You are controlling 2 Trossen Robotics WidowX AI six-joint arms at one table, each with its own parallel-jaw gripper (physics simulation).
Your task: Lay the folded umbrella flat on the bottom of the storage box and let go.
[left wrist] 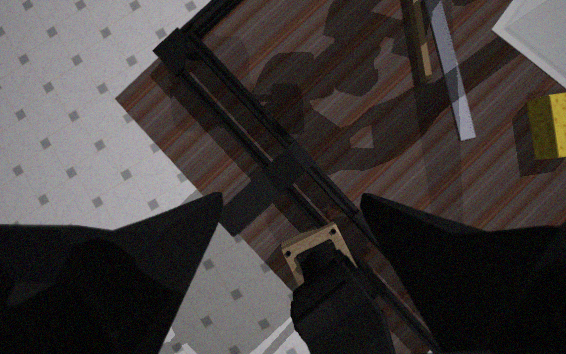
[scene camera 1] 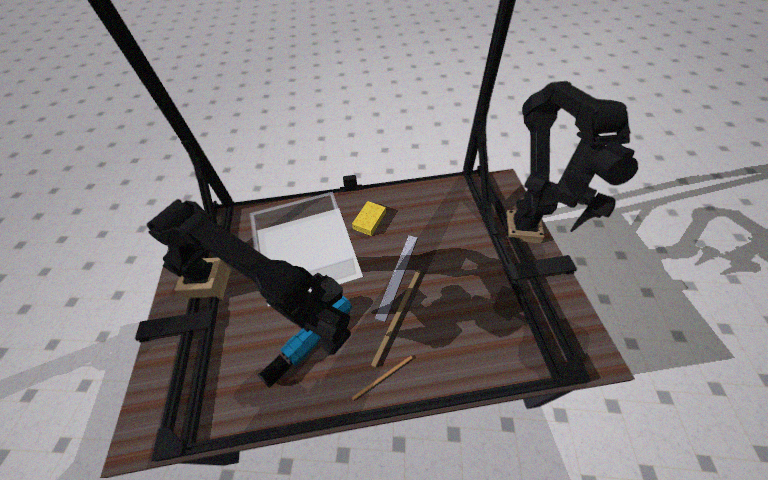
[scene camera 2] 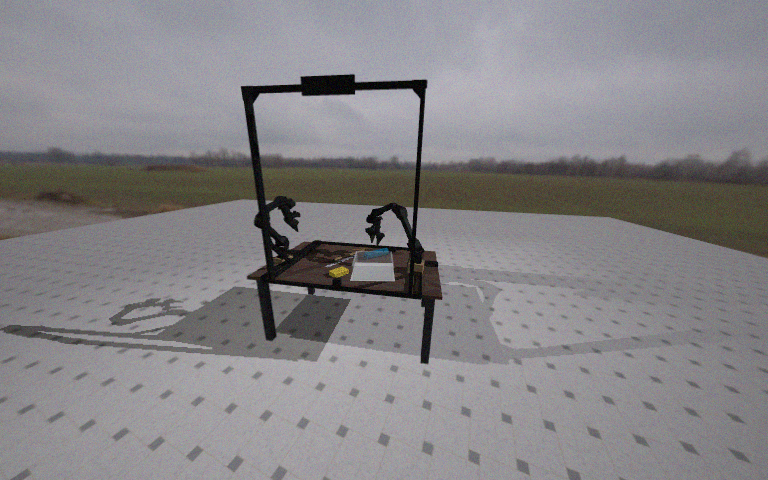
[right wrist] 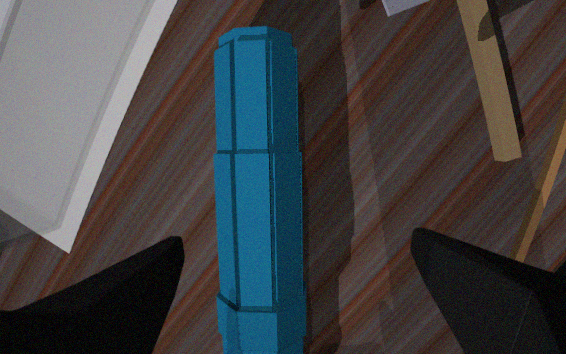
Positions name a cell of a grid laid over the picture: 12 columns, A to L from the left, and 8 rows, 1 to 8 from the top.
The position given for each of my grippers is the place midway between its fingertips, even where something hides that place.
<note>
My left gripper (scene camera 1: I4) is open, with nothing in its grasp. My right gripper (scene camera 1: F6) is open, with nothing in its grasp. Also in view: a folded umbrella (scene camera 1: E6). The table carries a storage box (scene camera 1: E4), a yellow block (scene camera 1: F4) and a grey flat strip (scene camera 1: G5).
The storage box is seen too in the left wrist view (left wrist: L1), in scene camera 2 (scene camera 2: F5) and in the right wrist view (right wrist: B2). The folded umbrella is seen too in the right wrist view (right wrist: F4). The grey flat strip also shows in the left wrist view (left wrist: J1). The left wrist view does not show the folded umbrella: it is out of frame. The right wrist view does not show the yellow block: it is out of frame.
</note>
